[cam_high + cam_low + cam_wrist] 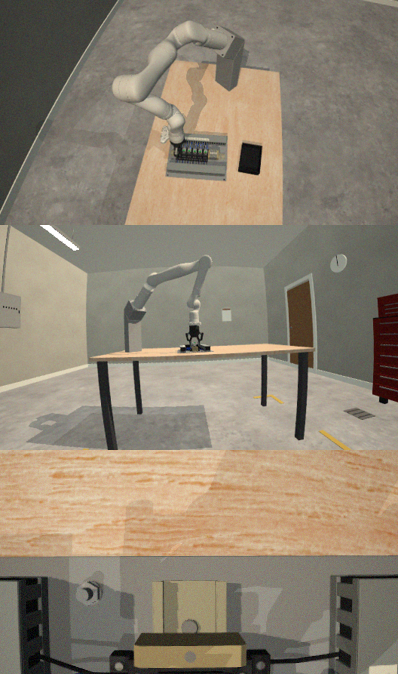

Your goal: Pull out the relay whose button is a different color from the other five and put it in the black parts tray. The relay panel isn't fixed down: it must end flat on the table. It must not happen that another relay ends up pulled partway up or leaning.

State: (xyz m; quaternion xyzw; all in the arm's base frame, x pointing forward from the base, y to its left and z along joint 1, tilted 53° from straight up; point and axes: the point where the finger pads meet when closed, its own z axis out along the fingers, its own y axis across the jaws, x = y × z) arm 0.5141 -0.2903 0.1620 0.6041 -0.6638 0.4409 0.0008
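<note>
Now: the relay 10 mm below my hand. The rest, counted from my hand: grey relay panel: 100 mm to the left, 30 mm below, 30 mm ahead; black parts tray: 360 mm to the left, 130 mm ahead, 40 mm below.
</note>
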